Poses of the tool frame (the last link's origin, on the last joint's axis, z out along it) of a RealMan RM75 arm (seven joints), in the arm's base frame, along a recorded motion.
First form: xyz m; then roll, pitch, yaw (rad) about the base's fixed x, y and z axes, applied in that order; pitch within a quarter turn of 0, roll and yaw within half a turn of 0.
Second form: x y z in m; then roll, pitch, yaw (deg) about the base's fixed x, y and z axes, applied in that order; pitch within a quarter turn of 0, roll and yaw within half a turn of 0. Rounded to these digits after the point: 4 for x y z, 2 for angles.
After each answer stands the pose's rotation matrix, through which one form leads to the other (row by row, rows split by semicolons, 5 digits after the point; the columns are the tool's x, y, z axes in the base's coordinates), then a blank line. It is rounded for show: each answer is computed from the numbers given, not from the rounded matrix.
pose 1, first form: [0.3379, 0.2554, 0.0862, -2.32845, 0.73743, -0.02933]
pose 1, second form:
[0.3379, 0.2554, 0.0862, -133.41, 42.25, -1.68]
0.73988 -0.50840 -0.44058; -0.02171 -0.67260 0.73969; -0.67239 -0.53772 -0.50868

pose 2, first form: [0.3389, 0.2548, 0.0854, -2.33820, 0.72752, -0.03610]
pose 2, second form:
[0.3389, 0.2548, 0.0854, -133.97, 41.68, -2.07]
0.74634 -0.50337 -0.43543; -0.02695 -0.67654 0.73591; -0.66502 -0.53750 -0.51850

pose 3, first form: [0.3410, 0.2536, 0.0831, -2.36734, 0.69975, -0.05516]
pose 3, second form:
[0.3410, 0.2536, 0.0831, -135.64, 40.09, -3.16]
0.76384 -0.48902 -0.42120; -0.04218 -0.68903 0.72350; -0.64403 -0.53488 -0.54693

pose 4, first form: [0.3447, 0.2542, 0.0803, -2.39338, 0.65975, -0.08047]
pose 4, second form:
[0.3447, 0.2542, 0.0803, -137.13, 37.80, -4.61]
0.78759 -0.47455 -0.39307; -0.06351 -0.69702 0.71424; -0.61292 -0.53756 -0.57910

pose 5, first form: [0.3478, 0.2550, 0.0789, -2.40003, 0.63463, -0.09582]
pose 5, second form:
[0.3478, 0.2550, 0.0789, -137.51, 36.36, -5.49]
0.80160 -0.46917 -0.37057; -0.07704 -0.69572 0.71417; -0.59288 -0.54393 -0.59383

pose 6, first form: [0.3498, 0.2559, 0.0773, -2.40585, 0.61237, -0.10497]
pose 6, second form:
[0.3498, 0.2559, 0.0773, -137.85, 35.09, -6.01]
0.81378 -0.46133 -0.35346; -0.08574 -0.69683 0.71209; -0.57481 -0.54918 -0.60662

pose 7, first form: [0.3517, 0.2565, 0.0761, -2.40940, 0.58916, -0.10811]
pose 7, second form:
[0.3517, 0.2565, 0.0761, -138.05, 33.76, -6.19]
0.82655 -0.44954 -0.33871; -0.08971 -0.69929 0.70919; -0.55566 -0.55580 -0.61833

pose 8, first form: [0.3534, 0.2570, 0.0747, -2.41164, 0.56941, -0.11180]
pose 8, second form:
[0.3534, 0.2570, 0.0747, -138.18, 32.62, -6.41]
0.83696 -0.44041 -0.32486; -0.09396 -0.70044 0.70750; -0.53914 -0.56162 -0.62763

